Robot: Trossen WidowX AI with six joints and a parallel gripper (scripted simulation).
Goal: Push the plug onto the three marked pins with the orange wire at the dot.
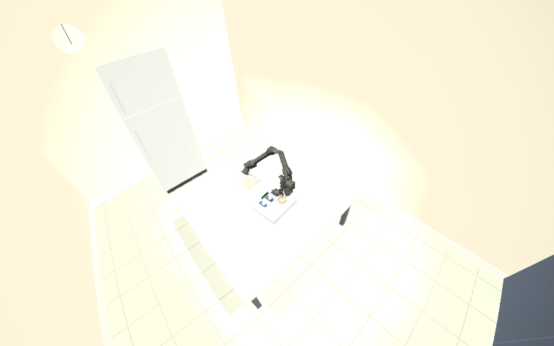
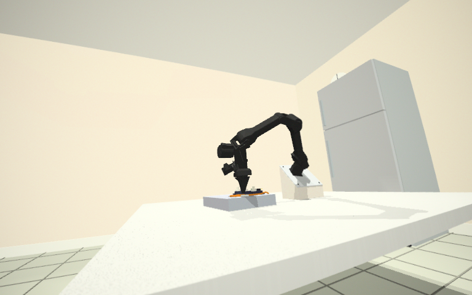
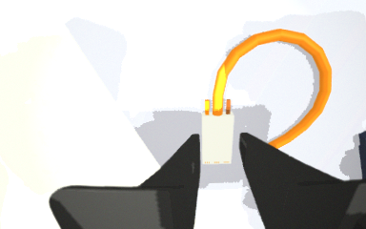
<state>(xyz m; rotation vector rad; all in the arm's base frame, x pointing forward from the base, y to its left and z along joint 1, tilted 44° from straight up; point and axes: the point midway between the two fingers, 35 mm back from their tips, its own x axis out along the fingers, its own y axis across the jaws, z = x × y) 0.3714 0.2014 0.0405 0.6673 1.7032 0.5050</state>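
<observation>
My gripper tip is 16 cm to the left of the green band, 10 cm past it and 1 cm below it. From my gripper tip the other things lie so: grey holder plate 9 cm to the right, 5 cm ahead, 4 cm below.
</observation>
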